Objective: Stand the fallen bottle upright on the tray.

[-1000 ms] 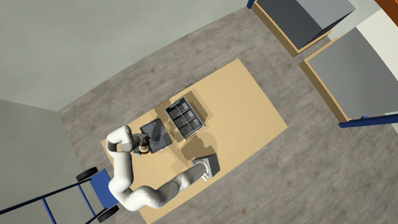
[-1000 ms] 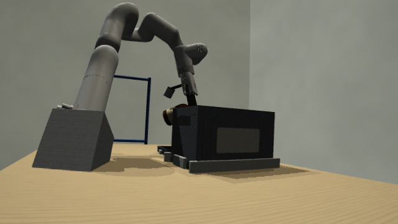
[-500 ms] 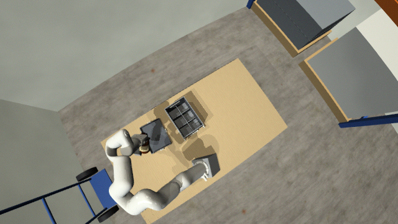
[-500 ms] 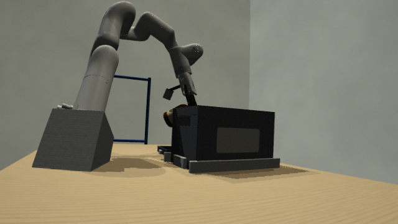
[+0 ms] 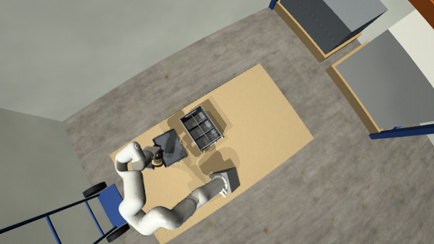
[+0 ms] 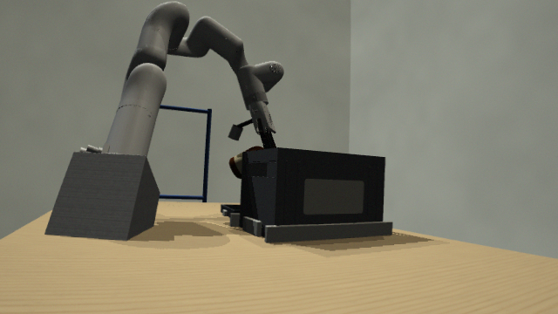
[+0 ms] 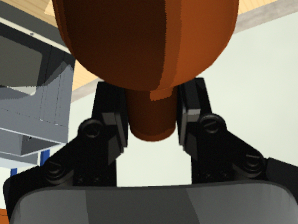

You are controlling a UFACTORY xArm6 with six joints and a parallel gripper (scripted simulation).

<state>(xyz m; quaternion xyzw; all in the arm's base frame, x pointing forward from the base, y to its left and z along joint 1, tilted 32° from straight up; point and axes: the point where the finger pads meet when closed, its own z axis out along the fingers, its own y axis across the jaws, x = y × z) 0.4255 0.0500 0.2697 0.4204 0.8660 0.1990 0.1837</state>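
Now: hand 4 cm past the brown bottle, 3 cm to the right of it and 3 cm above it. Also, from my hand: dark tray: 19 cm below, 3 cm to the right, 2 cm behind; dark crate: 32 cm to the right, 12 cm below, 7 cm behind.
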